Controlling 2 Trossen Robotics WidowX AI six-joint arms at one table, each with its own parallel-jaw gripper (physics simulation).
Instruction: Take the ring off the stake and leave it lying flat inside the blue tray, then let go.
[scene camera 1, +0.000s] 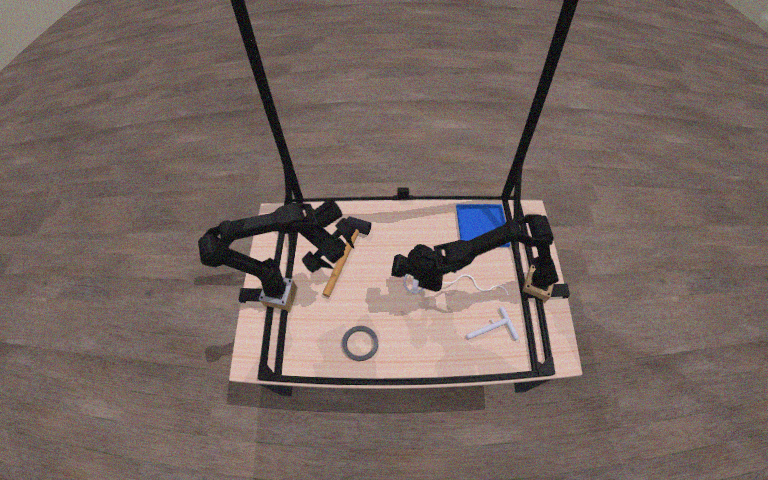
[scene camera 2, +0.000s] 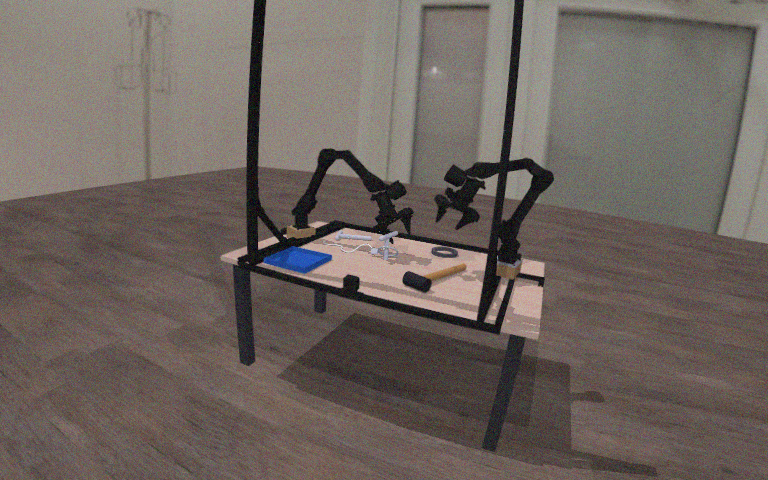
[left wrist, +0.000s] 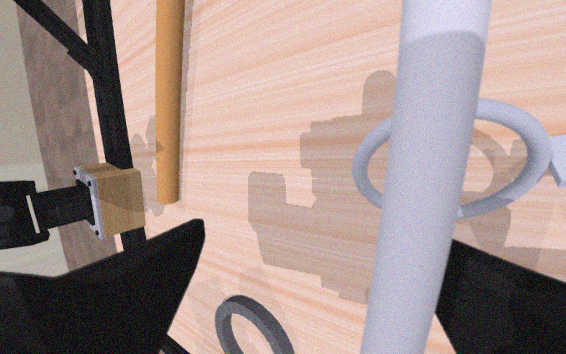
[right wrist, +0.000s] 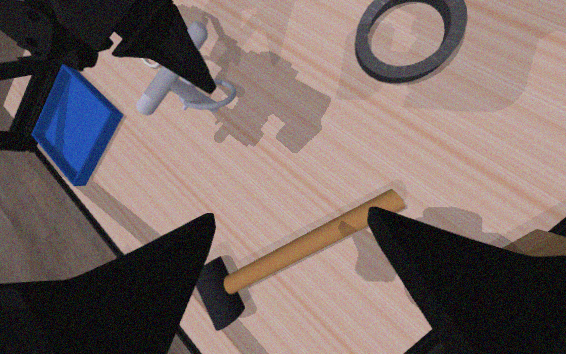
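Pixels of known places: left gripper, fingertip midpoint: (scene camera 1: 402, 279) (scene camera 2: 401, 239) (left wrist: 304, 231) (right wrist: 210, 81); right gripper, fingertip midpoint: (scene camera 1: 343, 258) (scene camera 2: 446, 225) (right wrist: 292, 217); left arm's base, origin of the base link: (scene camera 1: 540, 280) (scene camera 2: 301, 227); right arm's base, origin of the base link: (scene camera 1: 275, 289) (scene camera 2: 507, 260) (left wrist: 86, 201).
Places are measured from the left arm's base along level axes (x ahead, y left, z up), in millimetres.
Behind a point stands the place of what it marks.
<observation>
A pale T-shaped stake (scene camera 2: 388, 236) @[x 437, y 152, z 46 mm] (left wrist: 435, 150) @[x 424, y 152, z 52 mm] (right wrist: 157, 90) @[x 437, y 144, z 49 mm] stands upright near the table's middle. A pale ring (left wrist: 539, 150) @[x 392, y 145, z -19 mm] (right wrist: 232, 93) @[x 442, y 206, z -31 mm] hangs below its crossbar and appears to circle the stem, which the bar mostly hides in the left wrist view. The blue tray (scene camera 1: 479, 206) @[x 312, y -252, z -43 mm] (scene camera 2: 297, 259) @[x 266, y -170, z -51 mm] (right wrist: 80, 135) @[x 298, y -171, z -51 mm] lies with no ring in it, at the back right in scene camera 1. My left gripper (left wrist: 304, 231) @[x 456, y 207, z 32 mm] (scene camera 2: 396, 226) @[x 456, y 207, z 32 mm] is open and empty at the stake; the bar passes across its right finger in the left wrist view. My right gripper (scene camera 2: 449, 222) @[x 640, y 259, z 126 mm] (right wrist: 292, 217) @[x 640, y 259, z 126 mm] is open and empty above the mallet.
A mallet (scene camera 1: 339, 268) @[x 690, y 236, z -27 mm] (scene camera 2: 444, 271) @[x 708, y 196, z -26 mm] (right wrist: 310, 242) @[x 695, y 219, z -25 mm] lies below my right gripper. A dark grey ring (scene camera 1: 344, 343) @[x 547, y 473, z -42 mm] (scene camera 2: 444, 256) @[x 540, y 401, z -51 mm] (right wrist: 364, 50) @[x 494, y 396, z -42 mm] lies near the front edge in scene camera 1. A white cord (scene camera 1: 468, 276) @[x 255, y 64, z -50 mm] trails toward the right, above another pale T-shaped piece (scene camera 1: 487, 328) @[x 127, y 230, z -38 mm] lying down.
</observation>
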